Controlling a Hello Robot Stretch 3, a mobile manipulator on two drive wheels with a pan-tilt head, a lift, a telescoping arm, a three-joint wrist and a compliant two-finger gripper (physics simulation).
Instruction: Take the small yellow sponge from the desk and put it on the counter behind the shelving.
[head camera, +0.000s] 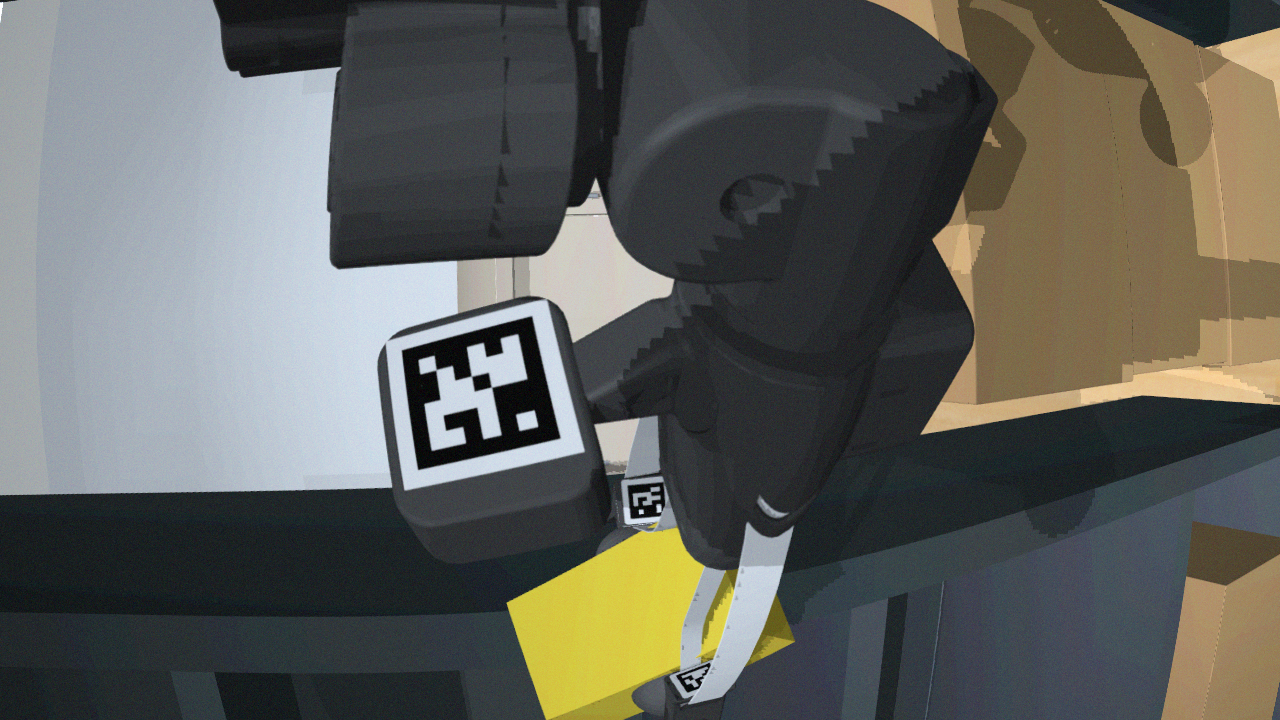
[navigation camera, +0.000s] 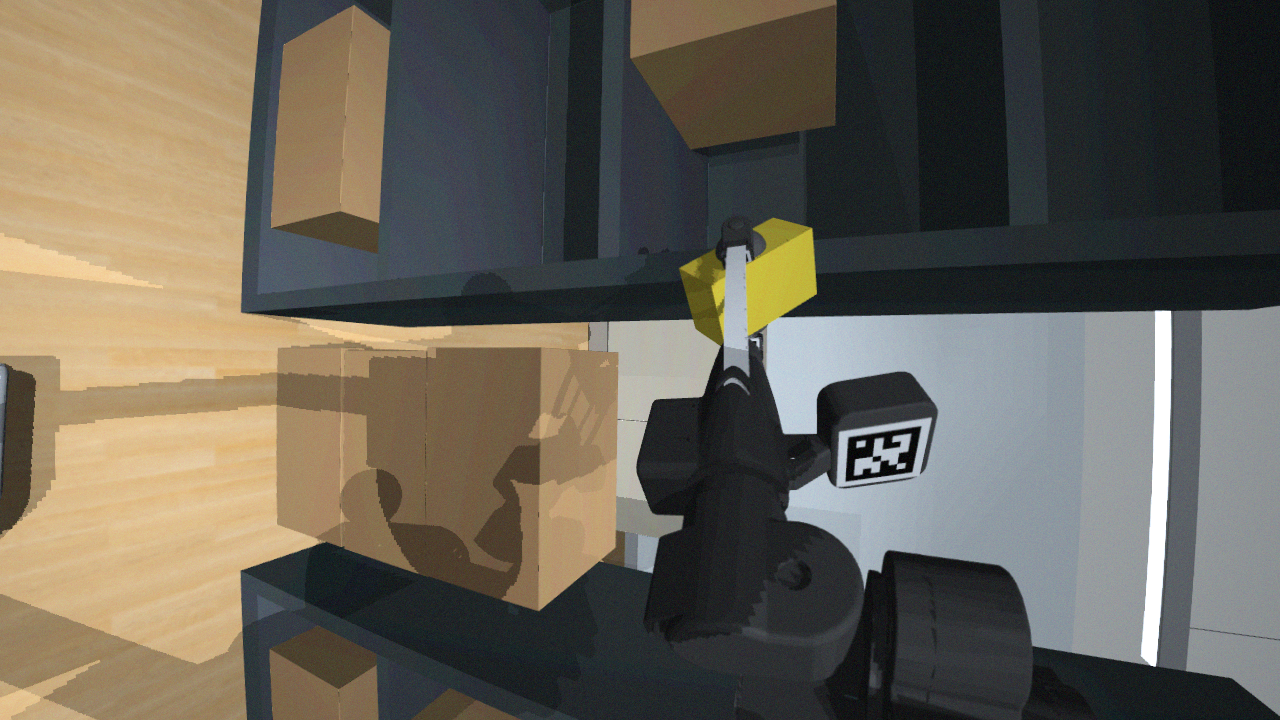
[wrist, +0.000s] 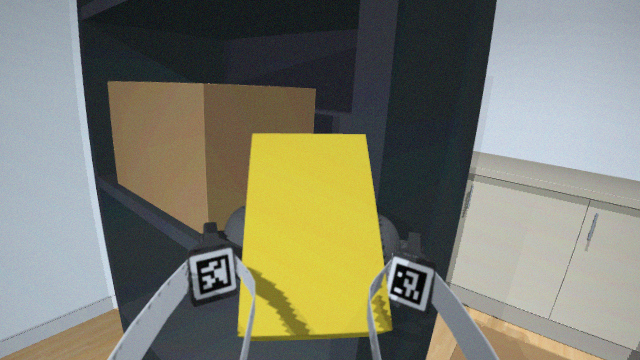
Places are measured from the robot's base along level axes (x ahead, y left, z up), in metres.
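Pixels of known places: gripper, fingertip midpoint: (head camera: 654, 634) (navigation camera: 744, 274) (wrist: 311, 235).
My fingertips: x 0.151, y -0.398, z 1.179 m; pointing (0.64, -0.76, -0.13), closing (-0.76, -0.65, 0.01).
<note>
Behind a point stands the place of what it marks.
The yellow sponge (head camera: 590, 635) {y -0.381, x 0.140, z 1.212 m} (navigation camera: 783, 273) {y -0.378, x 0.145, z 1.214 m} (wrist: 310, 200) {y -0.379, x 0.137, z 1.209 m} is held between the two fingertips of my gripper (head camera: 640, 617) {y -0.398, x 0.151, z 1.179 m} (navigation camera: 750, 286) {y -0.398, x 0.151, z 1.179 m} (wrist: 311, 235) {y -0.398, x 0.151, z 1.179 m}, which is shut on it. In the wrist view the sponge is in front of the dark shelving (head camera: 268, 559) {y -0.673, x 0.185, z 1.378 m} (navigation camera: 984, 286) {y -0.663, x 0.184, z 1.432 m} (wrist: 430, 100) {y -0.646, x 0.183, z 1.257 m}, overlapping its side panel. The beige counter (wrist: 550, 176) {y -2.245, x 0.027, z 0.910 m} is beyond the shelving, at the right of the wrist view. In the head and navigation views the wrist and shelving hide much of the counter. The desk does not show clearly in these views.
Stacked cardboard boxes (head camera: 1056, 304) {y -0.616, x 0.019, z 0.688 m} (navigation camera: 483, 447) {y -0.619, x -0.075, z 0.688 m} stand between the shelving and a second dark shelf unit (navigation camera: 402, 608) {y -0.633, x -0.427, z 0.470 m}. A cardboard box (wrist: 160, 140) {y -0.532, x 0.666, z 1.148 m} sits on a shelf in the wrist view. A pale wall (head camera: 223, 268) {y -2.705, x -0.134, z 1.687 m} (wrist: 570, 85) {y -2.700, x 0.030, z 1.421 m} rises beyond the counter.
</note>
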